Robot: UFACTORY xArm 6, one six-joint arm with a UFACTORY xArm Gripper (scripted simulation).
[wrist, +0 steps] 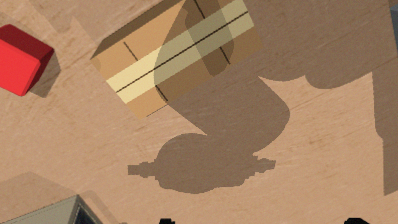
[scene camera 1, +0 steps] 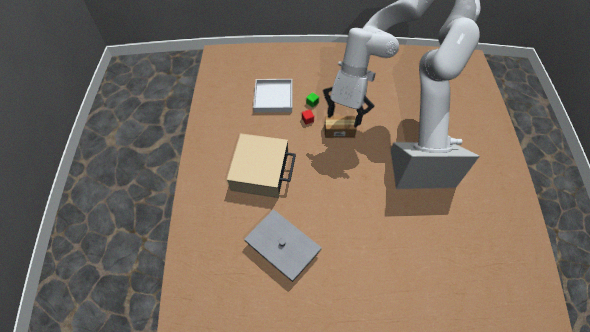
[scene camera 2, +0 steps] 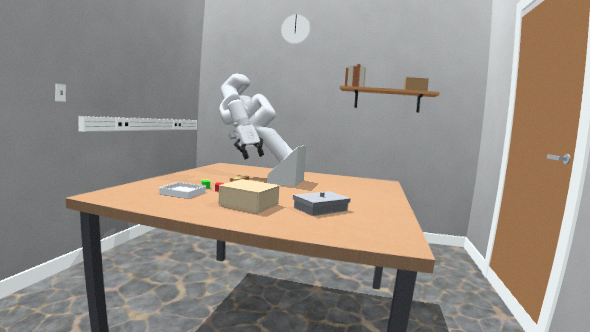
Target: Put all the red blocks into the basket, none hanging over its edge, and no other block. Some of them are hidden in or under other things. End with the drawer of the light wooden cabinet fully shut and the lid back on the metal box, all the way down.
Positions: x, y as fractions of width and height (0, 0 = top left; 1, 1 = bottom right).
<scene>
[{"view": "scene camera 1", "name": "my gripper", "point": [0.58, 0.37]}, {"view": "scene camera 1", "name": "light wooden cabinet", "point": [0.44, 0.50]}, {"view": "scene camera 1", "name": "white basket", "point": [0.46, 0.29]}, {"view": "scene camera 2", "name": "light wooden cabinet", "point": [0.43, 0.59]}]
</scene>
